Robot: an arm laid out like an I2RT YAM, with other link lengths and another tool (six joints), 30 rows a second.
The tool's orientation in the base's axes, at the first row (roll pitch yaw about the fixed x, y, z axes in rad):
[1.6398 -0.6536 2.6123]
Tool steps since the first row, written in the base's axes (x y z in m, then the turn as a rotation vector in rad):
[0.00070 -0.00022 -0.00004 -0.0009 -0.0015 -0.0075]
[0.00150 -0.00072 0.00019 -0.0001 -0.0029 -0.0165]
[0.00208 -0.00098 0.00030 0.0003 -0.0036 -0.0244]
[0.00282 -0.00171 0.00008 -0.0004 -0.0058 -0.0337]
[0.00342 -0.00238 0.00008 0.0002 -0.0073 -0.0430]
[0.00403 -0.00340 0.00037 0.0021 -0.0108 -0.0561]
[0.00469 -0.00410 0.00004 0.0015 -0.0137 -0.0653]
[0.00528 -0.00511 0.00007 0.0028 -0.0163 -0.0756]
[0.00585 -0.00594 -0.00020 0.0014 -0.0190 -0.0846]
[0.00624 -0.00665 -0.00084 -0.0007 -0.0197 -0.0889]
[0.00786 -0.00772 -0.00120 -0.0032 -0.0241 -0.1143]
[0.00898 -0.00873 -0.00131 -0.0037 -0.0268 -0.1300]
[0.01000 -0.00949 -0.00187 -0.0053 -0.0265 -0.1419]
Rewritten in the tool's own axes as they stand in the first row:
[-0.00059 0.00041 0.00014 -0.0045 -0.0061 -0.0013]
[-0.00120 0.00117 0.00006 -0.0111 -0.0124 -0.0017]
[-0.00164 0.00164 0.00009 -0.0165 -0.0183 -0.0017]
[-0.00257 0.00206 -0.00019 -0.0225 -0.0255 -0.0035]
[-0.00325 0.00256 -0.00051 -0.0292 -0.0321 -0.0040]
[-0.00390 0.00338 -0.00114 -0.0399 -0.0406 -0.0055]
[-0.00483 0.00366 -0.00143 -0.0462 -0.0475 -0.0078]
[-0.00562 0.00426 -0.00204 -0.0544 -0.0543 -0.0089]
[-0.00651 0.00457 -0.00249 -0.0600 -0.0615 -0.0115]
[-0.00745 0.00446 -0.00290 -0.0615 -0.0659 -0.0128]
[-0.00921 0.00534 -0.00307 -0.0770 -0.0864 -0.0165]
[-0.01045 0.00613 -0.00343 -0.0873 -0.0984 -0.0183]
[-0.01179 0.00644 -0.00360 -0.0933 -0.1088 -0.0181]

